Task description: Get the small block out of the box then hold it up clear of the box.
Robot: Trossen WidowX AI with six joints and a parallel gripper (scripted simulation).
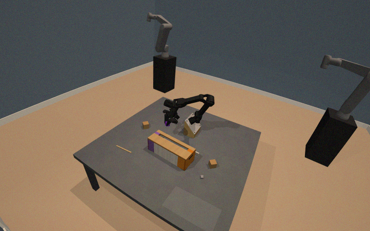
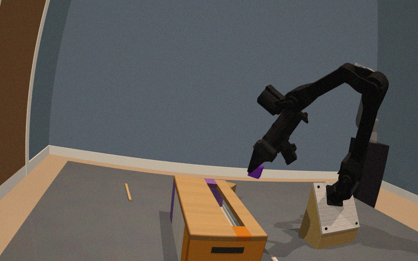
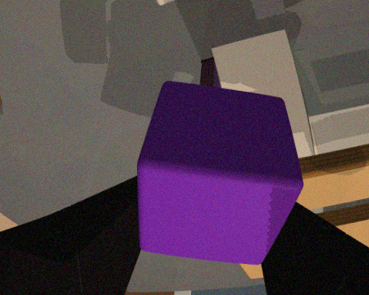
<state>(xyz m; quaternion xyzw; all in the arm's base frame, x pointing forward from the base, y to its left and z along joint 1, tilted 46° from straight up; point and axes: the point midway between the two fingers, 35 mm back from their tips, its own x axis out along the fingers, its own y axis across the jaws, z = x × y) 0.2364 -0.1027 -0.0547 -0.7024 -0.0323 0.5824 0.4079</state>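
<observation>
The purple block is 20 mm behind my gripper tip and 10 mm to the left of it. Also, from my gripper tip: wooden box: 160 mm to the left, 110 mm below, 90 mm ahead; grey piece: 490 mm to the left, 170 mm ahead, 160 mm below; thin wooden stick: 340 mm ahead, 180 mm to the right, 170 mm below.
</observation>
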